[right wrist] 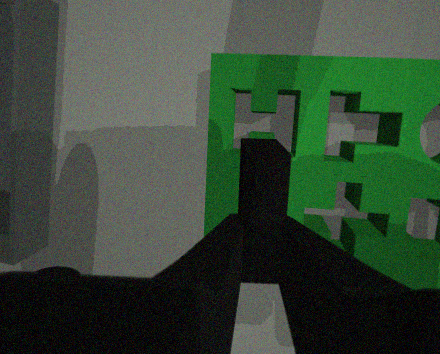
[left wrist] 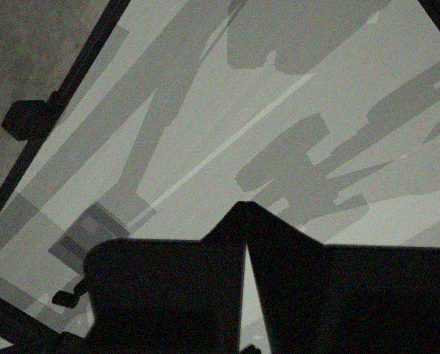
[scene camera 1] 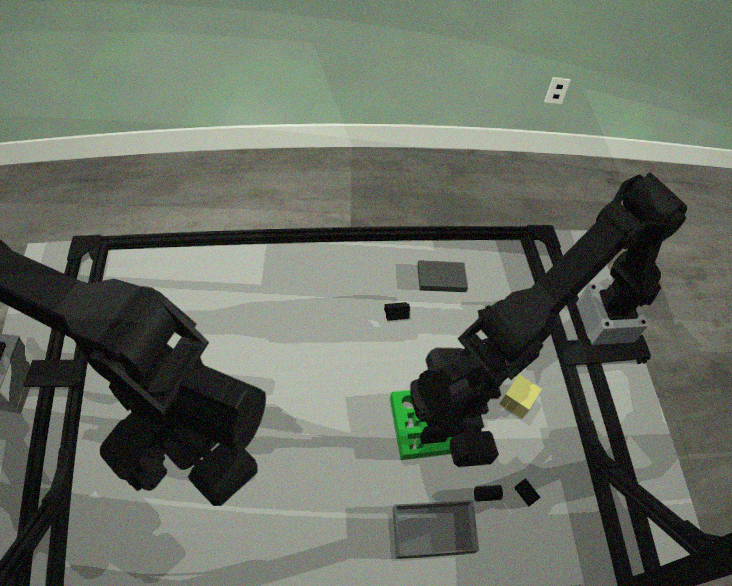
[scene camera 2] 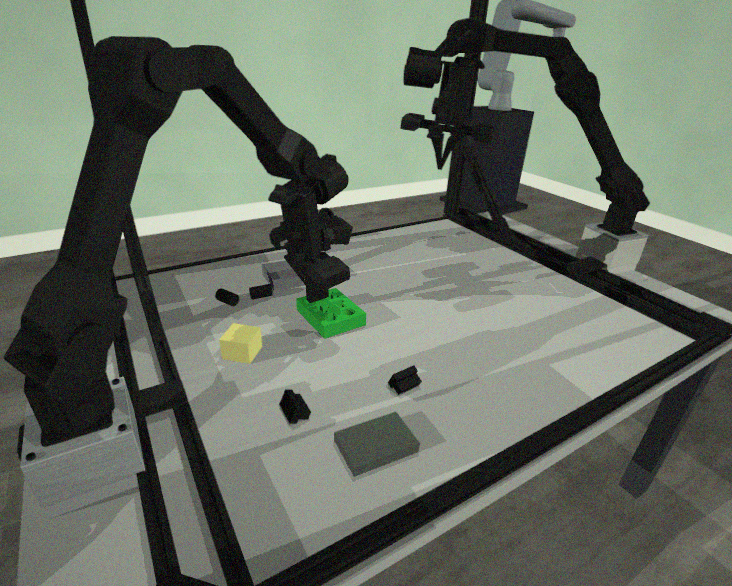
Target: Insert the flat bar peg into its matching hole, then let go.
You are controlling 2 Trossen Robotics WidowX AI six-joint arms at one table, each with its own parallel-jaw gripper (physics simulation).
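Note:
The flat bar peg (right wrist: 265, 172) is a dark bar upright between my right fingers, its end overlapping the lower edge of an H-shaped hole in the right wrist view. My right gripper (scene camera 2: 317, 295) (right wrist: 258, 227) is shut on it, low over one side of the green board (scene camera 1: 396, 430) (scene camera 2: 343, 326) (right wrist: 310, 72). H, T, plus and round holes show. The bar's matching hole cannot be made out; fingers hide part of the board. Whether the peg touches the board cannot be told. My left gripper (scene camera 2: 440, 166) (left wrist: 244, 209) is shut and empty, high above the table, well away from the board.
A yellow cube (scene camera 1: 520, 395) (scene camera 2: 240, 342) stands beside the board. A grey open tray (scene camera 1: 393, 537) and dark pegs (scene camera 1: 488, 492) (scene camera 1: 527, 491) lie toward the bottom of scene camera 1. A grey slab (scene camera 1: 442, 276) (scene camera 2: 376, 443) and another dark peg (scene camera 1: 396, 311) (scene camera 2: 405, 379) lie toward its top.

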